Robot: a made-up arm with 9 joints. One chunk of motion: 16 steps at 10 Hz.
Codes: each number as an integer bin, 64 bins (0 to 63) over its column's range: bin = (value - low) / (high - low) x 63, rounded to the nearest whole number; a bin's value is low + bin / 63 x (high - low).
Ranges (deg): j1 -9..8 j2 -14..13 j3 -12..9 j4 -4..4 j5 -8..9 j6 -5..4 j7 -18..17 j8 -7..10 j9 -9..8
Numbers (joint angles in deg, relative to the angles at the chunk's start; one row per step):
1: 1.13 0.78 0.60 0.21 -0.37 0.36 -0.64 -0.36 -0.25
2: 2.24 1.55 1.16 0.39 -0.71 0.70 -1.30 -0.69 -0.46
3: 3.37 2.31 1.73 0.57 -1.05 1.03 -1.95 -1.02 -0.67
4: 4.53 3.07 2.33 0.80 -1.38 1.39 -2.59 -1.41 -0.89
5: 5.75 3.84 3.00 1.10 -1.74 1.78 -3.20 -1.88 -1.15
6: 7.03 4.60 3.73 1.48 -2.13 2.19 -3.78 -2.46 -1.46
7: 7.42 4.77 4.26 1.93 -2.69 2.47 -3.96 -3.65 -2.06
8: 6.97 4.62 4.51 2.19 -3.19 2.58 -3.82 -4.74 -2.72
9: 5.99 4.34 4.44 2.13 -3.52 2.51 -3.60 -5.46 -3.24
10: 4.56 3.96 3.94 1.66 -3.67 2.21 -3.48 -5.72 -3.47
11: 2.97 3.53 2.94 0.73 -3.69 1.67 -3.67 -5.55 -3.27
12: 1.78 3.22 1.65 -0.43 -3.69 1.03 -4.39 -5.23 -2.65
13: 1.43 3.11 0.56 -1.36 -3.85 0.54 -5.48 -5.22 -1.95
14: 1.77 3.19 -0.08 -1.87 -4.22 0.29 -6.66 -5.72 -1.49
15: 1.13 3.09 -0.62 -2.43 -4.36 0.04 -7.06 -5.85 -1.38
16: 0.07 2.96 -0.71 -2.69 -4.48 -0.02 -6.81 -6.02 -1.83
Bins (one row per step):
1: 38 34 38 33 28 38 31 25 32
2: 42 36 39 35 27 40 30 23 32
3: 46 38 41 36 26 42 29 22 31
4: 50 40 43 38 25 45 28 21 30
5: 55 42 45 40 23 47 27 19 29
6: 59 43 47 43 22 50 26 17 28
7: 61 44 49 47 20 52 25 12 26
8: 59 43 50 49 18 53 26 8 23
9: 56 43 49 48 17 53 26 6 21
10: 50 42 48 45 16 50 26 5 20
11: 44 41 45 37 16 47 26 5 21
12: 40 40 41 28 16 42 24 7 24
13: 39 40 38 21 15 39 23 7 26
14: 40 40 36 17 14 37 20 5 28
15: 38 40 34 12 13 35 20 4 28
16: 34 40 34 10 13 35 20 4 27

